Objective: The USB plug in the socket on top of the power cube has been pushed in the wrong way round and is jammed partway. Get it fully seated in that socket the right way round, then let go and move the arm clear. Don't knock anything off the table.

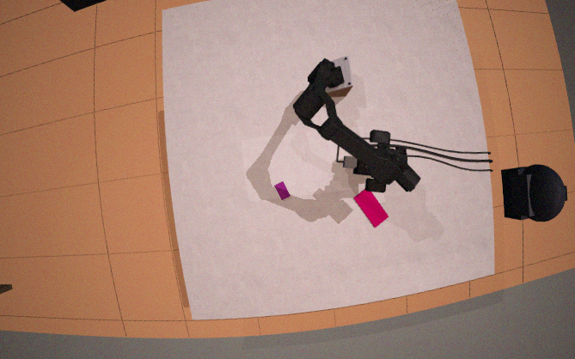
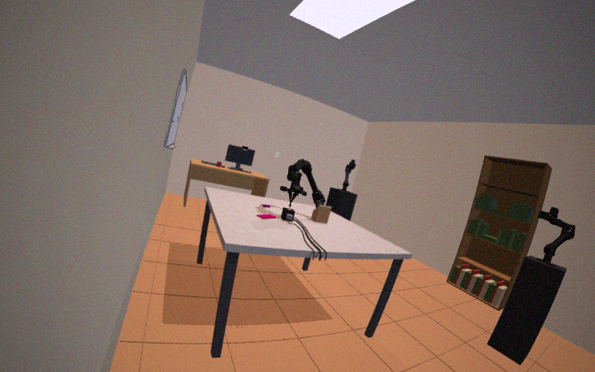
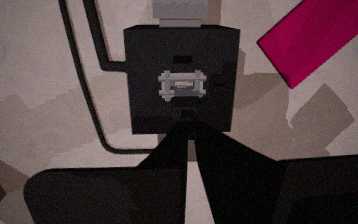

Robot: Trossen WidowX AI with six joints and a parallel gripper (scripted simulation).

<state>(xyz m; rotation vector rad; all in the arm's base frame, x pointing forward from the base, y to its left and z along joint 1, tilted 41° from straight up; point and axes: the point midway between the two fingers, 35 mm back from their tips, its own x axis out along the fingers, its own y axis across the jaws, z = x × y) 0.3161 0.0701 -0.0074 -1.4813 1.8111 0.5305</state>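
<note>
Right now my gripper tip is 10 mm to the right of the USB socket and 60 mm above it. The rest, counted from my gripper tip: magenta card: 160 mm ahead, 10 mm to the left, 120 mm below; purple block: 40 mm ahead, 300 mm to the right, 120 mm below; dark USB plug: 10 mm below.
</note>
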